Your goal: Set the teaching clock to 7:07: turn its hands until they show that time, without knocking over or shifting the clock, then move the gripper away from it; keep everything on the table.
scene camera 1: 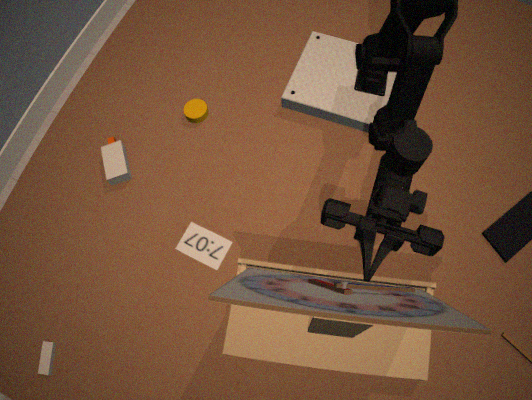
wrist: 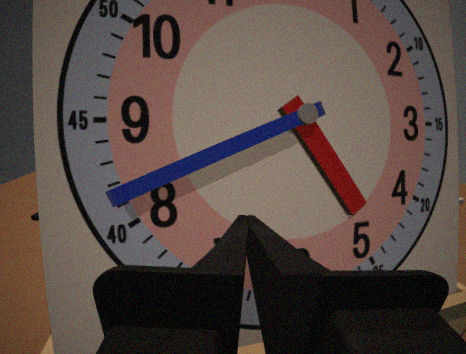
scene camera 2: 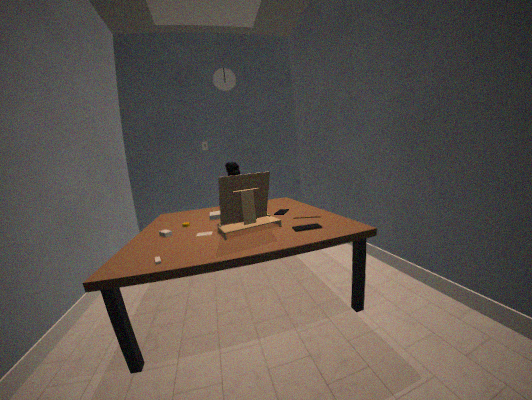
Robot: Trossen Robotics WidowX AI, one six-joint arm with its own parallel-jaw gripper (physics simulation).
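Frame: origin at the arm's base, x ahead, y left, z up, level; centimetres.
Where they show: gripper, fingertip midpoint: [scene camera 1: 366, 281] [wrist: 245, 222]; arm's base, link origin: [scene camera 1: 371, 82].
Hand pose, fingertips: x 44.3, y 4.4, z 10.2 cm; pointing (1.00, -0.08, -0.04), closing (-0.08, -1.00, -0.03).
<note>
Things, the pixels of their top centre, and the offset from my fingertips.
- short red hand, top centre: [wrist: 334, 96] [scene camera 1: 331, 280] dx +2.6, dy -5.4, dz +6.7 cm
- yellow disc, top centre: [scene camera 1: 195, 108] dx -30.1, dy -38.9, dz -11.1 cm
- white box, top centre: [scene camera 1: 112, 155] [scene camera 2: 164, 230] dx -15.4, dy -51.8, dz -10.2 cm
- small white block, top centre: [scene camera 1: 45, 357] dx +25.8, dy -50.9, dz -11.8 cm
- dark flat object, top centre: [scene camera 1: 520, 225] dx -20.0, dy +29.8, dz -12.2 cm
The teaching clock [scene camera 1: 345, 300] [scene camera 2: 230, 200] [wrist: 280, 60] stands upright on its wooden base, its face towards the arm. In the wrist view the long blue hand [wrist: 210, 155] points between the 8 and the 9, near minute 41 or 42. The short red hand [wrist: 335, 167] points between the 4 and the 5, closer to the 5. My gripper [scene camera 1: 368, 280] [wrist: 245, 222] is shut and empty. Its tips are in front of the lower dial, below the blue hand and left of the red hand in the wrist view. The fingers hide most of the 6 and 7. Contact with the face cannot be told.
A card reading 7:07 [scene camera 1: 204, 246] [scene camera 2: 204, 234] lies beside the clock. A yellow disc [scene camera 1: 195, 109], a white box [scene camera 1: 115, 160] and a small white block [scene camera 1: 46, 358] lie farther off. A dark flat object [scene camera 1: 512, 230] lies on the clock's other side.
</note>
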